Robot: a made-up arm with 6 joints. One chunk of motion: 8 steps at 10 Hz.
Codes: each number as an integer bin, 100 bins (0 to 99) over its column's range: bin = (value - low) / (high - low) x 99, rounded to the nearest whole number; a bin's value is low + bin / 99 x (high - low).
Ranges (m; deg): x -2.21..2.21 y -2.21..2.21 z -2.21..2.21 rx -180..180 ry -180..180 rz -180..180
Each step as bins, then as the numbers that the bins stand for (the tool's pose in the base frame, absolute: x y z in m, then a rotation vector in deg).
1 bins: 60 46 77 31 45 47
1 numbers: 0.4688 -0.1563 1.2278 -67.27 -16.36 -9.09
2 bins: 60 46 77 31 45 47
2 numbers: 0.4688 -0.1563 1.2278 -67.27 -16.36 -9.09
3 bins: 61 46 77 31 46 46
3 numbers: 0.5134 -0.1563 1.2278 -67.27 -12.73 -12.73
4 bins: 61 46 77 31 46 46
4 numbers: 0.5134 -0.1563 1.2278 -67.27 -12.73 -12.73
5 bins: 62 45 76 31 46 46
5 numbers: 0.5581 -0.2009 1.1831 -67.27 -12.73 -12.73
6 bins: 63 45 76 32 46 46
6 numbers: 0.6027 -0.2009 1.1831 -63.64 -12.73 -12.73
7 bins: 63 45 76 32 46 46
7 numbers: 0.6027 -0.2009 1.1831 -63.64 -12.73 -12.73
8 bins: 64 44 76 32 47 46
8 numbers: 0.6474 -0.2456 1.1831 -63.64 -9.09 -12.73
